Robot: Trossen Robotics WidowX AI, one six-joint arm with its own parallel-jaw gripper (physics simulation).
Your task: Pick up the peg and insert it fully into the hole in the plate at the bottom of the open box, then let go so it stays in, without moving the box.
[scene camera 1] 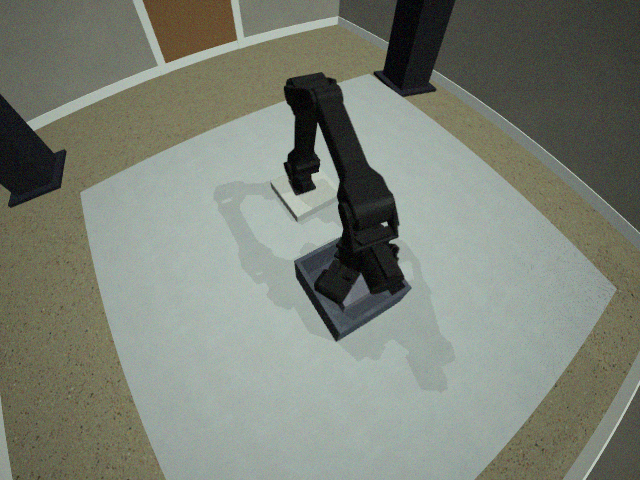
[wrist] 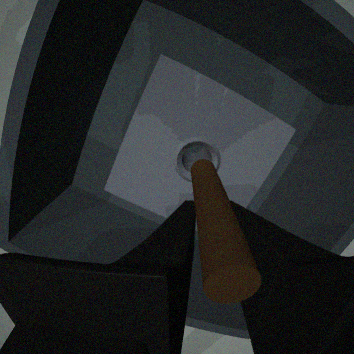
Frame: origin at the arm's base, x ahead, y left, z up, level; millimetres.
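Seen in the pictures: gripper, fingertip midpoint: [scene camera 1: 347, 273] [wrist: 206, 209]; arm's base, origin of the base link: [scene camera 1: 302, 184].
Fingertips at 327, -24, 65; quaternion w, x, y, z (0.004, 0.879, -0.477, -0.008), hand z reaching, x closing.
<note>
Offsets run from my fingertips to a thing's top centre, as dx, dy, dz. Level surfaces: height alone.
My gripper [scene camera 1: 356, 269] [wrist: 206, 209] is shut on the brown round peg {+8, +5, +52} [wrist: 220, 235], over the open box. In the wrist view the peg's far end overlaps the lower right part of the hole [wrist: 193, 153] in the plate {+9, +10, -33} [scene camera 1: 356, 295] [wrist: 145, 135]. I cannot tell from this whether its tip is above the hole or touches the rim. The blue-grey open box {+9, +10, +4} [scene camera 1: 364, 317] [wrist: 24, 75] stands around the plate. The peg is hidden behind the gripper and box wall in the scene view.
The arm's pale square base plate [scene camera 1: 299, 212] is behind the box, on the large light mat {dz -94} [scene camera 1: 217, 361]. The box walls rise around the gripper on all sides. Dark pillars [scene camera 1: 413, 46] [scene camera 1: 25, 165] stand far off at the mat's back corners.
</note>
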